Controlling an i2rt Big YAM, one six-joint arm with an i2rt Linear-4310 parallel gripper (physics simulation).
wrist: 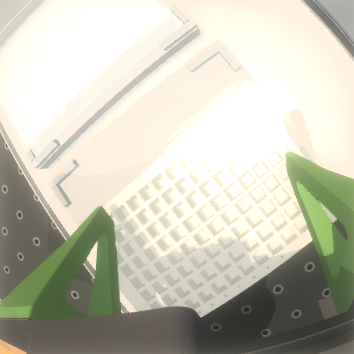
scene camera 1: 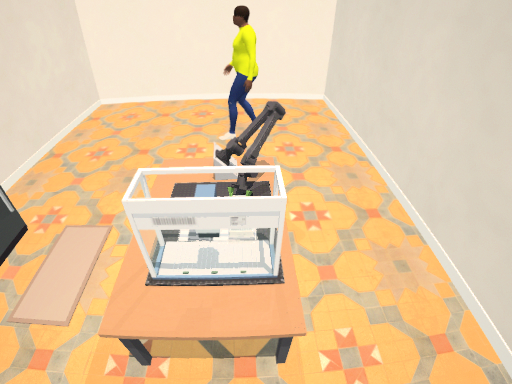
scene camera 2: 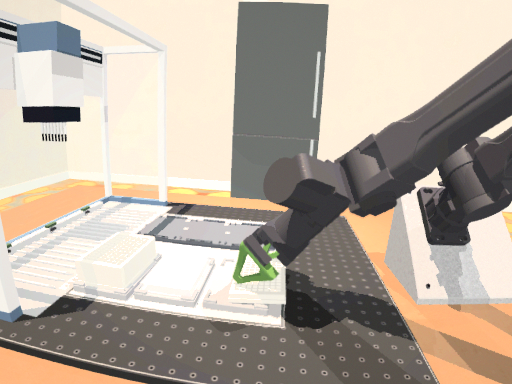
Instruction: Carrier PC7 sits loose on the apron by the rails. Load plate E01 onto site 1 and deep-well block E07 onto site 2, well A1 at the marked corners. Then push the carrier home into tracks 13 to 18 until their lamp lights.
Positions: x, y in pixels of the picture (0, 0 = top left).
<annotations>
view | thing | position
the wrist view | gripper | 193, 188
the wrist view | black perforated baseplate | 294, 294
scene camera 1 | black perforated baseplate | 253, 281
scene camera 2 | gripper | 249, 268
</annotations>
